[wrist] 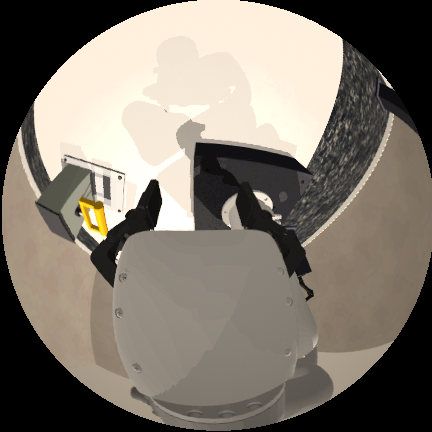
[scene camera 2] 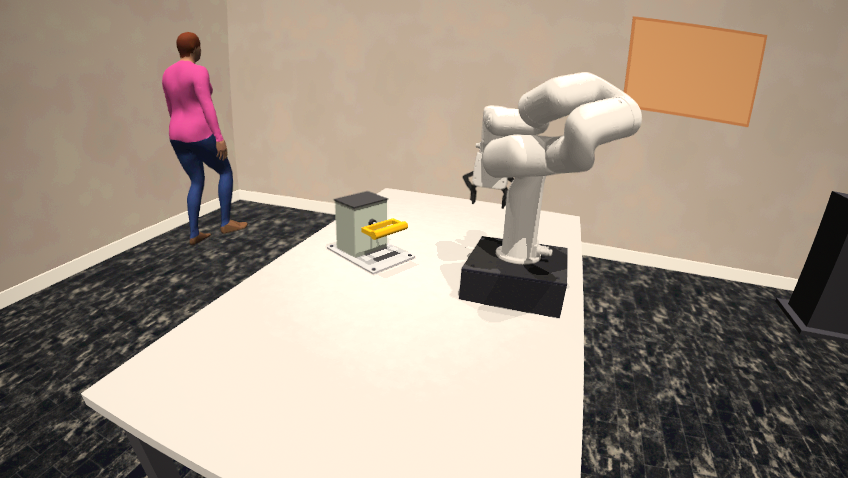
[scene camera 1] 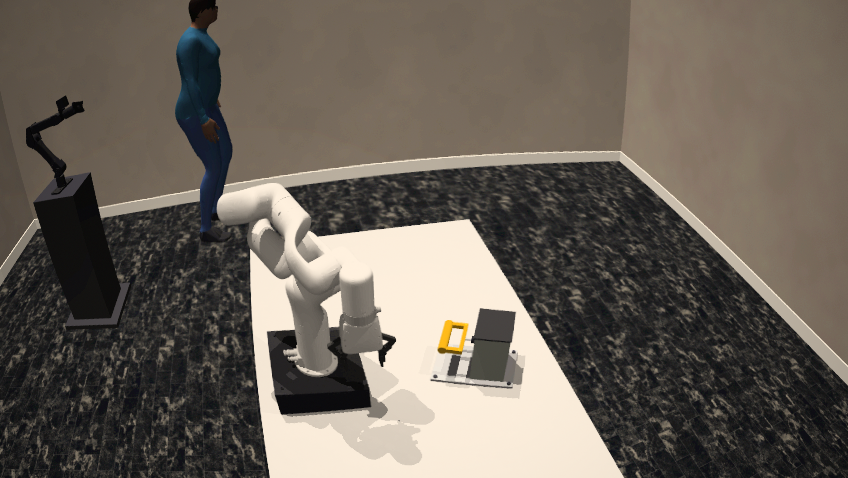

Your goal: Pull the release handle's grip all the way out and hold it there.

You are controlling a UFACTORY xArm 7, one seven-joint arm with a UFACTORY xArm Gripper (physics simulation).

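Note:
The release handle's yellow grip (scene camera 1: 444,337) (scene camera 2: 388,230) (wrist: 101,219) is a rectangular loop with a thick outer bar. It stands out level from the grey-green housing (scene camera 1: 489,360) (scene camera 2: 351,228) (wrist: 77,190), with a short stretch of rod showing between them. The housing has a dark lid and sits on a pale base plate (scene camera 1: 442,374) (scene camera 2: 383,265) (wrist: 118,192) with bolts at its corners. My gripper (scene camera 2: 488,203) (wrist: 199,189) is open and empty, pointing down above the table on the robot-base side of the grip, well apart from it. In scene camera 1 one finger is partly hidden behind the gripper body.
The white table (scene camera 1: 534,427) (scene camera 2: 356,356) carries the device and my black base block (scene camera 1: 320,399) (scene camera 2: 510,289). A person in teal (scene camera 1: 198,77) and one in pink (scene camera 2: 188,100) stand off the table. A dark pedestal (scene camera 1: 77,249) with a small black arm stands apart.

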